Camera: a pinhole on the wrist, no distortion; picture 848 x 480 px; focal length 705.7 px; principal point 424.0 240.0 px. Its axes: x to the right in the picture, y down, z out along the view. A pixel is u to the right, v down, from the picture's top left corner.
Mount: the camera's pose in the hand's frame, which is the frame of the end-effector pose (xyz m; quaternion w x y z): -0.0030 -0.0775 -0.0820 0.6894 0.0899 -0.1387 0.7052
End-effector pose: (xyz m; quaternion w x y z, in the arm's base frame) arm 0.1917 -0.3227 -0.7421 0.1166 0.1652 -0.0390 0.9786
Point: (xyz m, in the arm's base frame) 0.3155 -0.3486 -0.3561
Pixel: 759.3 163.9
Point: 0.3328 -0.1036 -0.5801
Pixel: 224.0 261.8
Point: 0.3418 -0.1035 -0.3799
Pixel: 372.8 147.6
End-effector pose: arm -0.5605 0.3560 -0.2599 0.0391 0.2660 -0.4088 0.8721
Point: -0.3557 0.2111 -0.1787
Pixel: 815.4 450.2
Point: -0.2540 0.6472 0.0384
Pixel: outside the picture
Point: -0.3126 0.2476 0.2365
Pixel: 321.1 132.9
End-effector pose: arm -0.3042 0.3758 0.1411 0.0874 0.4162 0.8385 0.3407
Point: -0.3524 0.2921 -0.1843
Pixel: 199.6 367.0
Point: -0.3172 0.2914 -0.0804
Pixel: 311.8 453.2
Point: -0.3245 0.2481 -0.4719
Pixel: 169.5 404.4
